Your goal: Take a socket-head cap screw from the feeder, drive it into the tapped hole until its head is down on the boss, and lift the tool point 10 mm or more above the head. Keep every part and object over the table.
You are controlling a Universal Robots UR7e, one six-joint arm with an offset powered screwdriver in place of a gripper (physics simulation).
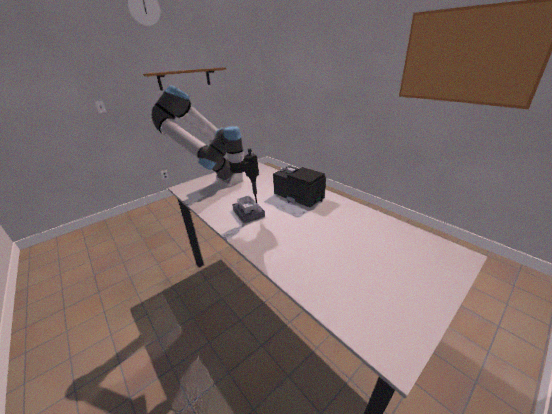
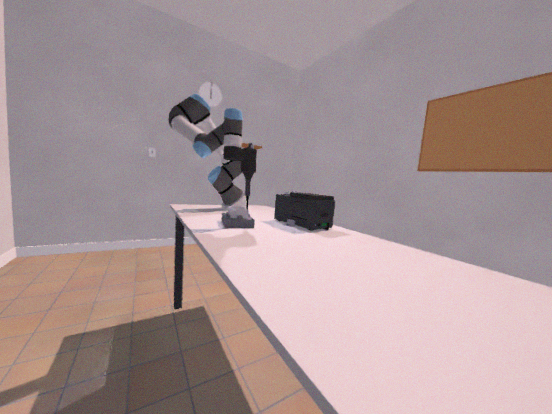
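My screwdriver points straight down, its thin bit's tip close to the grey fixture block, at its far right side. Whether the tip touches anything there is too small to tell. A light grey part with the boss sits on the block. The tapped hole and any screw at the bit or in the part are too small to make out. The black screw feeder stands on the table to the right of the screwdriver, apart from it.
The white table carries the block and the feeder. The near long table edge runs close to the block. The arm rises from the table's far end. A wall shelf and a brown board hang on the walls.
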